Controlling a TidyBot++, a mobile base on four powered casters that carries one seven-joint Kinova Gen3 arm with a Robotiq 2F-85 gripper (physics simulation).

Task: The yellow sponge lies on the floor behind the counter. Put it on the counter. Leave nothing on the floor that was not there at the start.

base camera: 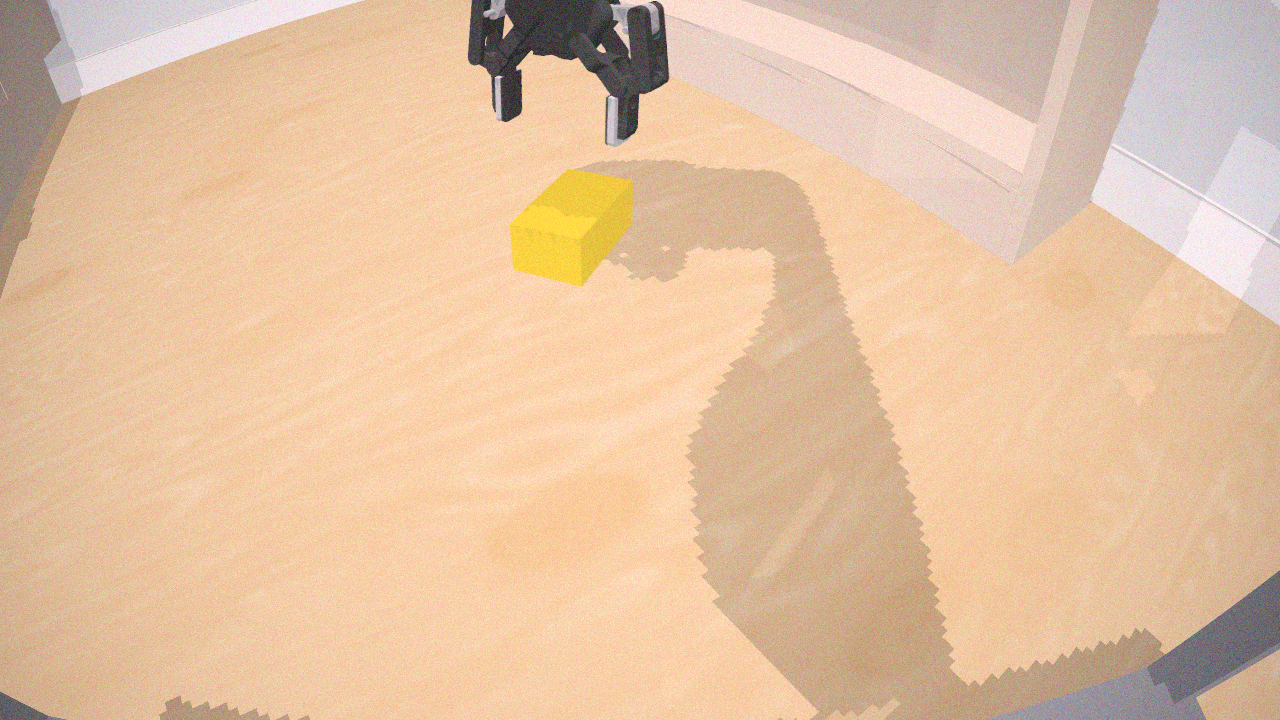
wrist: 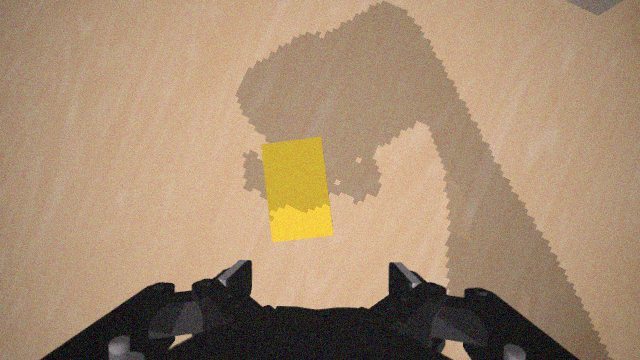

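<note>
The yellow sponge lies flat on the wooden floor. Part of its top is in the arm's shadow. My gripper is open and points down, with nothing between the fingers. It hangs above the floor, higher than the sponge and apart from it. In the wrist view the sponge shows ahead of the fingertips and a little left of the middle between them. I cannot tell whether the counter shows in these views.
A pale wooden furniture piece with an open front stands on the floor at the upper right of the base camera view. White baseboards run along the walls at the left and right. A brown surface stands at the left edge. Grey parts show at the bottom corners.
</note>
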